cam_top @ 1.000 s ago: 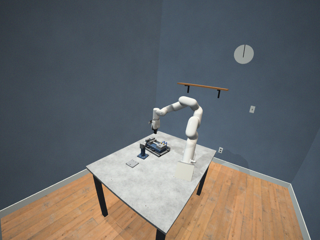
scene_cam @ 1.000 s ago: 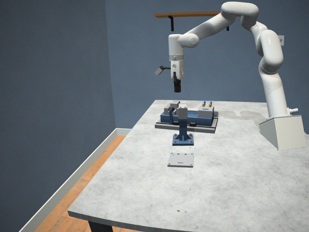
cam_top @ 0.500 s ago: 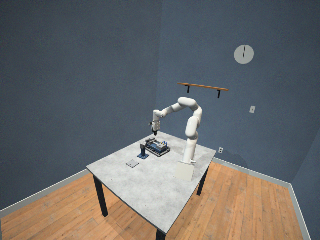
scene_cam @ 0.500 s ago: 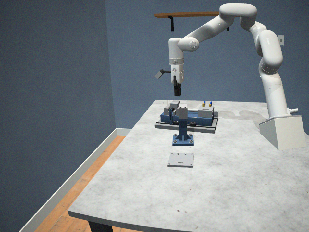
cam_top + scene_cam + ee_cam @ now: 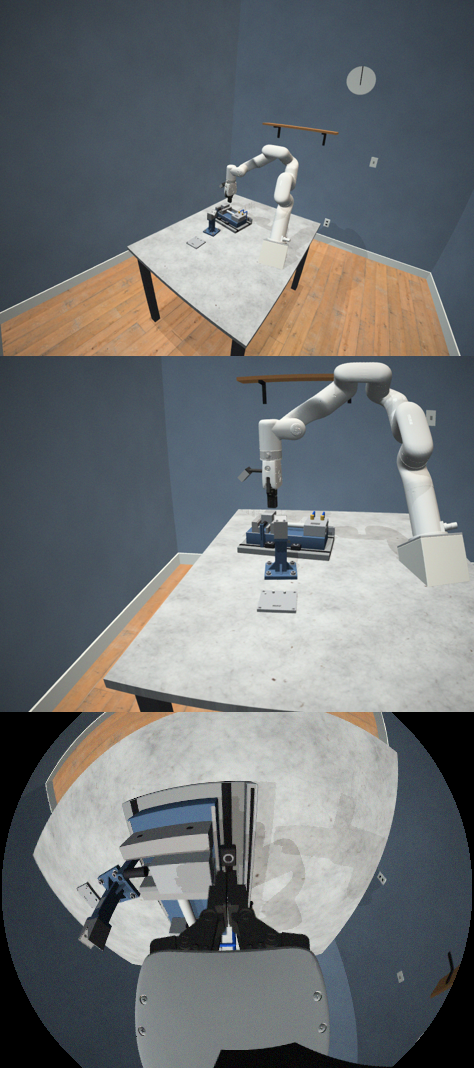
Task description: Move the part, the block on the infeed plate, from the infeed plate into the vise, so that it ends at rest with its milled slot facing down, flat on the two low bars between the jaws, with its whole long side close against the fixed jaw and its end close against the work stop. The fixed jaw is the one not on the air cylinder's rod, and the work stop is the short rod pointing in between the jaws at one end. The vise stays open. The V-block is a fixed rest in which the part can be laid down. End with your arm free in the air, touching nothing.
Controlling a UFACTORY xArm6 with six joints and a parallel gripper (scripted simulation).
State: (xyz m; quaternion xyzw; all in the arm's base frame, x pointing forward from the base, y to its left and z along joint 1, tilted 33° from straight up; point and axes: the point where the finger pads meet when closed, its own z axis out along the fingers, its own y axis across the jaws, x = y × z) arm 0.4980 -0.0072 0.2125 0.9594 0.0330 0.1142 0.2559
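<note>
My gripper is now 50 mm to the right of the part and 50 mm above it. The rest, counted from my hand: fixed jaw 70 mm to the left, 60 mm below, 30 mm ahead; cylinder rod 90 mm behind, 70 mm to the left, 60 mm below; work stop 110 mm to the left, 50 mm below.
</note>
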